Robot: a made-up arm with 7 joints. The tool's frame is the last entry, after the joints. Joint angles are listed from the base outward. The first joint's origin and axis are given. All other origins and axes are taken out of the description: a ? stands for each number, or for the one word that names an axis. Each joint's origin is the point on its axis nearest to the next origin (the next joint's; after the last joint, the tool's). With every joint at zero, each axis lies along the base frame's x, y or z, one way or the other. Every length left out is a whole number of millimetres.
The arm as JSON. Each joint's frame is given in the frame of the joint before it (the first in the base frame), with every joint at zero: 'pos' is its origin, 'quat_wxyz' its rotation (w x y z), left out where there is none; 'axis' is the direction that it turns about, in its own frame. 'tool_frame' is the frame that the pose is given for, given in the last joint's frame.
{
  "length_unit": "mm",
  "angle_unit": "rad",
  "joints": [
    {
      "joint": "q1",
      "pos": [
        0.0,
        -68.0,
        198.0
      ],
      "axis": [
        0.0,
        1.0,
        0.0
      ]
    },
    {
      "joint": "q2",
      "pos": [
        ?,
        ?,
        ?
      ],
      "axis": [
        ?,
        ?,
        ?
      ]
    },
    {
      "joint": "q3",
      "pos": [
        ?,
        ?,
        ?
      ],
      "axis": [
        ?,
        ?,
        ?
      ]
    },
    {
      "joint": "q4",
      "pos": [
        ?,
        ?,
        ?
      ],
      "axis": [
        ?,
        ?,
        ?
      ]
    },
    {
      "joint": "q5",
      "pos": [
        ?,
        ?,
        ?
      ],
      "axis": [
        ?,
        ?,
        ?
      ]
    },
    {
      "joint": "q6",
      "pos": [
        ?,
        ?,
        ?
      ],
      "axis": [
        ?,
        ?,
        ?
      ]
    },
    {
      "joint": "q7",
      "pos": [
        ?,
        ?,
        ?
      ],
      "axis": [
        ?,
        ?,
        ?
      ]
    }
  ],
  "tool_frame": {
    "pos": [
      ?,
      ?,
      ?
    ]
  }
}
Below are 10 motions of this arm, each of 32 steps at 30 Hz.
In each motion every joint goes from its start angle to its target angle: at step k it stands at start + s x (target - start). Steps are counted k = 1, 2, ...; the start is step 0. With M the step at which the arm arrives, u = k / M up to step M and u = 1 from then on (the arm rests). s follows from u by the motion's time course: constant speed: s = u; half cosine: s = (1 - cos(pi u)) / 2; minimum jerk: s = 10 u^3 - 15 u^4 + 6 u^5.
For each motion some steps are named. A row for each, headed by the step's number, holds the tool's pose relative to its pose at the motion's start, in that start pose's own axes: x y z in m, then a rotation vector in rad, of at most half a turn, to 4 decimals.
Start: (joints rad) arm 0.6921 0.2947 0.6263 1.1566 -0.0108 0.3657 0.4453
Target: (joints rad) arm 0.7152 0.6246 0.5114 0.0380 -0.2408 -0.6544 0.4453
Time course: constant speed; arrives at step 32
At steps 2, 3, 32:
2: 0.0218 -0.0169 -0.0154 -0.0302 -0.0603 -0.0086
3: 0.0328 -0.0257 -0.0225 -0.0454 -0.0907 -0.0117
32: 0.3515 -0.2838 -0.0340 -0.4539 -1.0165 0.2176

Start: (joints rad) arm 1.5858 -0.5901 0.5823 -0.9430 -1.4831 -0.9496 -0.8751
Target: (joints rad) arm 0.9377 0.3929 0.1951 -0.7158 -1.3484 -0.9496 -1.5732
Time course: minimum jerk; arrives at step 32
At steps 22, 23, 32:
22: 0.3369 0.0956 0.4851 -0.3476 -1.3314 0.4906
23: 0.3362 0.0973 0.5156 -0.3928 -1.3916 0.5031
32: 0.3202 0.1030 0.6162 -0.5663 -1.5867 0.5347

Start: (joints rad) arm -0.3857 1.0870 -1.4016 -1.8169 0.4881 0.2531 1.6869
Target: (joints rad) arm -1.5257 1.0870 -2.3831 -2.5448 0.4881 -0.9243 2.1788
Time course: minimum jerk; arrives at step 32
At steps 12, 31, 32:
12: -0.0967 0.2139 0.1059 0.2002 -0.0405 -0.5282
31: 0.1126 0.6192 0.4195 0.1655 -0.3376 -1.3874
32: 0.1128 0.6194 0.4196 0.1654 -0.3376 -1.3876

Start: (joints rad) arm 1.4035 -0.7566 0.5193 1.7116 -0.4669 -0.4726 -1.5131
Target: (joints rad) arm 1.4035 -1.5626 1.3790 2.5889 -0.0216 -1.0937 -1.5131
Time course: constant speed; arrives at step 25
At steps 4, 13, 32:
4: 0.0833 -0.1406 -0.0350 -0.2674 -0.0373 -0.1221
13: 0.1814 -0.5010 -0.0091 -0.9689 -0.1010 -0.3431
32: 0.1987 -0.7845 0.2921 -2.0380 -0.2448 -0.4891

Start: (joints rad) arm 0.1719 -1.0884 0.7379 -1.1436 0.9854 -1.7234 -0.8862
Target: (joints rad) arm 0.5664 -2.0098 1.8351 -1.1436 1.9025 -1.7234 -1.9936
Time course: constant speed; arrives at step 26
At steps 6, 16, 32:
6: 0.0512 -0.0347 0.0283 0.1427 -0.2187 0.1154
16: 0.1100 -0.0669 -0.0158 0.2807 -0.4785 0.2726
32: 0.1380 0.0115 -0.1446 0.3623 -0.5826 0.4901

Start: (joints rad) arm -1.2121 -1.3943 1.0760 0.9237 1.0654 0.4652 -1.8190
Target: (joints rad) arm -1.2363 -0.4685 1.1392 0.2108 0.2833 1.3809 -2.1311
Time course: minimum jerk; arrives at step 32
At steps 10, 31, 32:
10: -0.0077 0.1459 0.1113 0.4073 -0.1114 0.1544
31: -0.3715 0.1619 0.7223 2.1549 -0.3871 0.8846
32: -0.3716 0.1618 0.7225 2.1555 -0.3871 0.8848

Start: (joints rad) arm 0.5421 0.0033 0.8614 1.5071 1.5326 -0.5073 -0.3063
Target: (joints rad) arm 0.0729 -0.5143 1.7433 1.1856 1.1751 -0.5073 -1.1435
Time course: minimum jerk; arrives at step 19
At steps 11, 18, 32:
11: -0.1648 0.1346 0.0154 -0.1928 0.0669 0.9241
18: -0.2221 0.1263 -0.0021 -0.3638 0.2179 1.2822
32: -0.2223 0.1262 -0.0022 -0.3644 0.2187 1.2833

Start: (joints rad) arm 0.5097 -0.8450 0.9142 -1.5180 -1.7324 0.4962 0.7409
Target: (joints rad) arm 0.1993 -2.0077 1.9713 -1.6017 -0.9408 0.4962 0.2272
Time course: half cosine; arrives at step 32
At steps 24, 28, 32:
24: 0.0885 -0.6636 -0.0984 -0.7906 0.0241 0.1946
28: 0.0890 -0.7569 -0.0527 -0.9137 0.0491 0.3191
32: 0.0907 -0.7876 -0.0334 -0.9555 0.0602 0.3682

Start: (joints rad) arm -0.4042 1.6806 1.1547 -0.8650 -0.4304 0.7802 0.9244
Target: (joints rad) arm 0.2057 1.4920 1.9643 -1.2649 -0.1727 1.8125 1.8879
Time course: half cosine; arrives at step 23
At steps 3, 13, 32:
3: -0.0035 -0.0358 -0.0021 -0.0589 0.0293 -0.0322
13: 0.0637 -0.4677 0.1198 -0.9095 0.0410 -0.3911
32: 0.2411 -0.6068 0.2895 -1.3849 -0.4012 -0.5500

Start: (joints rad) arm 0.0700 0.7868 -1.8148 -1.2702 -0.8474 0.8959 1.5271
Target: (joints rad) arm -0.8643 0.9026 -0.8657 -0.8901 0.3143 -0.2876 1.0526
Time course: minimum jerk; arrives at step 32
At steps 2, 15, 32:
2: -0.0002 0.0001 0.0001 0.0044 -0.0010 0.0032
15: -0.1051 -0.0059 0.1589 0.9184 -0.0709 0.6822
32: -0.1836 -0.3842 0.5849 2.2506 0.3460 1.2586

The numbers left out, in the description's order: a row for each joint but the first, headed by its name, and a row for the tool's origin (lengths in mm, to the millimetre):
q2: xyz 353.0 0.0 30.0, axis 1.0 0.0 0.0
q3: xyz 0.0 -1.0 -126.0, axis 0.0 1.0 0.0
q4: xyz -419.0 0.0 -39.0, axis 1.0 0.0 0.0
q5: xyz 0.0 280.0 -16.0, axis 0.0 -1.0 0.0
q6: xyz 46.0 0.0 -105.0, axis 0.0 1.0 0.0
q7: xyz -110.0 0.0 -278.0, axis 0.0 0.0 -1.0
tool: xyz 97.0 45.0 0.0

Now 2 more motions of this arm.
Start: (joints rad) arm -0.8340 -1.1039 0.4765 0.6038 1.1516 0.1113 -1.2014
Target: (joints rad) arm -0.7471 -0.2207 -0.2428 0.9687 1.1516 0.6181 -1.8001
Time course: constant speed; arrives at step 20
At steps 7, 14, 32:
7: 0.0784 0.0379 0.1479 0.1836 -0.4035 0.0158
14: 0.1096 0.0404 0.3094 0.2533 -0.8491 0.0328
32: 0.0998 0.0279 0.4334 0.1918 -1.2366 0.0370

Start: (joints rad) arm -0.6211 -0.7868 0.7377 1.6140 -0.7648 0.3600 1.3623
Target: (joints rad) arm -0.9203 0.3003 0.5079 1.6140 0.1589 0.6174 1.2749
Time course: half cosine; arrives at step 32
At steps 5, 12, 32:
5: -0.0007 -0.0171 0.0042 0.0049 0.0018 0.0663
12: 0.0003 -0.0854 0.0264 0.0291 0.0282 0.3468
32: 0.0265 -0.2508 0.1289 0.0870 0.2904 1.0723

